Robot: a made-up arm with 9 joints.
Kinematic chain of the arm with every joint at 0, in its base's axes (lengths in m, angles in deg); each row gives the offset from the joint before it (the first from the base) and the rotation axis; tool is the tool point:
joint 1: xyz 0 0 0.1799 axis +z
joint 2: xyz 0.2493 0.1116 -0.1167 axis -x
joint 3: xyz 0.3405 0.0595 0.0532 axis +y
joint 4: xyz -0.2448 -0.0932 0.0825 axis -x
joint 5: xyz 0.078 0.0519 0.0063 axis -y
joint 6: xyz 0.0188 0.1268 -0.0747 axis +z
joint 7: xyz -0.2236 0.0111 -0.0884 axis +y
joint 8: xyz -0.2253 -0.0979 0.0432 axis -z
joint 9: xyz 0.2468 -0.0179 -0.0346 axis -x
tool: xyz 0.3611 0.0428 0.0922
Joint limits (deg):
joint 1: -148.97..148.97
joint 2: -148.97..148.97
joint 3: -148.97..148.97
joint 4: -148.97..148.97
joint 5: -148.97..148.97
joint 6: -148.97..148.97
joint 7: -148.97..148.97
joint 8: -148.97..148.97
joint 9: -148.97..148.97
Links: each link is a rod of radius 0.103 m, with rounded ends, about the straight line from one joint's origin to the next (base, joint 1, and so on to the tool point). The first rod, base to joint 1, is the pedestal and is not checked.
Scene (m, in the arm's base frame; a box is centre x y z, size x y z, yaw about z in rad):
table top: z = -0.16
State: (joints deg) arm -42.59 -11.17 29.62 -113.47 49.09 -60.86 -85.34 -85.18 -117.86
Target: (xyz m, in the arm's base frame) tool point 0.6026 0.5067 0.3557
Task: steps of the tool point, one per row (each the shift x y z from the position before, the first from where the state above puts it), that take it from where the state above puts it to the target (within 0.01 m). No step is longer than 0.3 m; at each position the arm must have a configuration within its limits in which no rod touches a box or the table.
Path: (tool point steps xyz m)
1: 0.1877 0.1883 0.0092
2: 0.1334 0.2243 -0.0014
3: 0.0720 0.2460 -0.0100
4: 0.0065 0.2507 -0.0169
5: -0.0587 0.2384 -0.0217
6: -0.1185 0.2081 -0.0243
7: -0.1679 0.1623 -0.0249

